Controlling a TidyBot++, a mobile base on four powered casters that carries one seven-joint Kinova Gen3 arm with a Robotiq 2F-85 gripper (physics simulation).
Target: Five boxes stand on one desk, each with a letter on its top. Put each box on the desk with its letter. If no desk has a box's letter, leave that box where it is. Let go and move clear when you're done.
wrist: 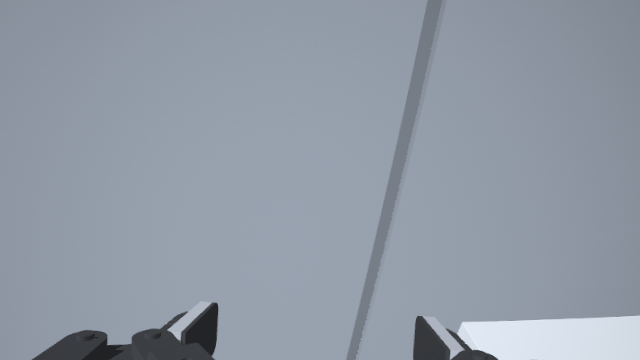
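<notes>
My gripper (315, 332) is open and empty, its two fingers apart at the bottom of the wrist view. No box and no letter shows in this view. A pale white flat surface (560, 341) with a straight edge shows in part at the bottom right, beyond the right finger; it may be a desk top, but too little of it shows to tell which desk.
A plain grey-blue surface (225, 150) fills most of the view; whether it is wall or floor I cannot tell. A narrow darker grey band (401, 150) crosses it at a slant, from the top right of centre down to the bottom edge between the fingers.
</notes>
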